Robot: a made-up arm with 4 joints.
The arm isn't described. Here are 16 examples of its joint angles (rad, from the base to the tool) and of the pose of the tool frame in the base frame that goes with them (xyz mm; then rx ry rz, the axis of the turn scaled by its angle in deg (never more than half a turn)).
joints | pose
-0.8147 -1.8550 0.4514 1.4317 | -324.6 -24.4 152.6 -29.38 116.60 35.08
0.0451 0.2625 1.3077 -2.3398 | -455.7 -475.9 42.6 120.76 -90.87 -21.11
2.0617 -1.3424 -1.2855 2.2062 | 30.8 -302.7 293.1 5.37 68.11 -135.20
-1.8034 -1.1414 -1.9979 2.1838 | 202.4 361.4 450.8 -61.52 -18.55 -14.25
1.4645 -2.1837 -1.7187 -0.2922 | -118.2 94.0 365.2 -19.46 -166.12 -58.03
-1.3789 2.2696 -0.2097 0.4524 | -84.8 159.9 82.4 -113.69 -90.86 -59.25
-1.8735 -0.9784 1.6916 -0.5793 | -327.4 417.6 435.5 1.95 -32.53 154.70
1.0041 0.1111 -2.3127 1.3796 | -393.6 -550.9 20.2 -5.03 113.70 -126.01
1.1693 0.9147 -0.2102 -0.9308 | 22.9 -265.7 153.2 67.47 -12.86 93.95
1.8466 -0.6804 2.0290 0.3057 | 534.7 -319.2 384.7 -53.82 -12.57 -12.31
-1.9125 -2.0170 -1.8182 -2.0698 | 146.9 -22.6 354.4 -124.89 21.07 -28.43
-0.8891 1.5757 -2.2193 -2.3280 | -10.5 222.1 -276.8 27.47 47.34 21.93
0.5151 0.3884 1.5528 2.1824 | -158.4 -595.5 -62.1 -92.52 52.58 -42.50
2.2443 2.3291 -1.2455 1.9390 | -100.3 -62.2 10.7 45.89 -116.80 -66.85
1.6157 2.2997 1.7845 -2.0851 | 408.7 124.6 -234.1 -108.35 -3.97 15.96
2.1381 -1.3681 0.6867 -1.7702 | 418.0 85.2 248.7 6.46 55.66 30.00
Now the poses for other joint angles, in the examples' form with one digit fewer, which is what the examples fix.
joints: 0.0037 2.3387 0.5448 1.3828
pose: -118 -276 118 -6.8 -87.3 -91.5
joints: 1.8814 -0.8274 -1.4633 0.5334
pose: -16 -392 355 9.4 -23.4 -165.3
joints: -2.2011 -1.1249 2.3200 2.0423
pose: -28 570 535 -67.0 -126.4 -17.1
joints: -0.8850 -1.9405 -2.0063 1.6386
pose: 35 112 538 24.6 -17.5 33.0
